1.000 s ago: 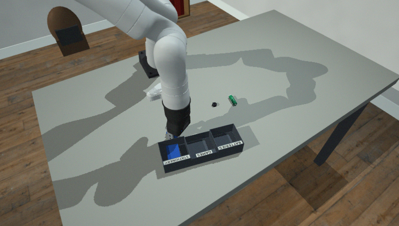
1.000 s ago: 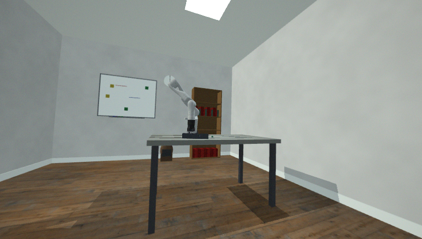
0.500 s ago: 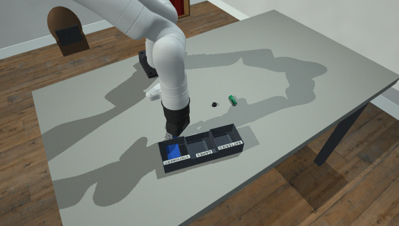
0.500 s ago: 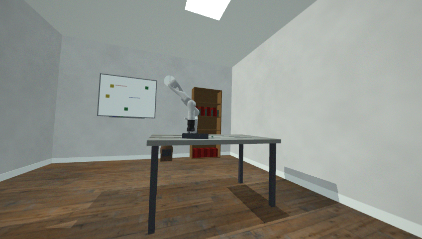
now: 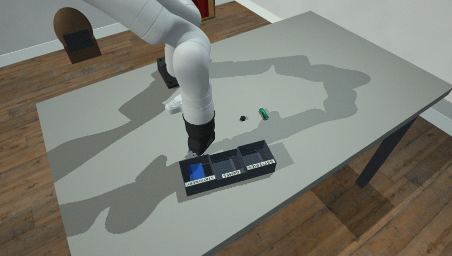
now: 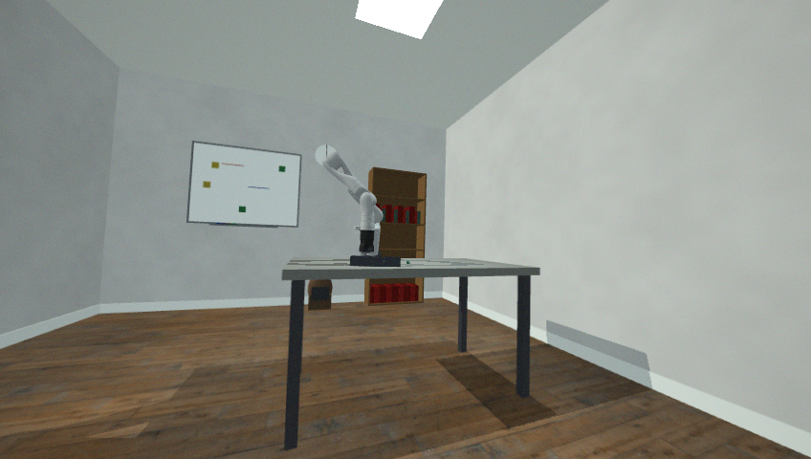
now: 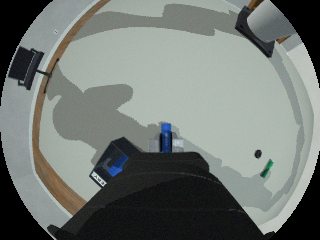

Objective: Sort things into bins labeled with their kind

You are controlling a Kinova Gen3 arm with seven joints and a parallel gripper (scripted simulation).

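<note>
Now: hand 10 mm above the blue battery. The rest, counted from my hand: blue block (60 mm ahead, 50 mm to the right); then black piece (200 mm to the left, 20 mm below, 10 mm behind); then small white thing (70 mm ahead, 40 mm to the right).
</note>
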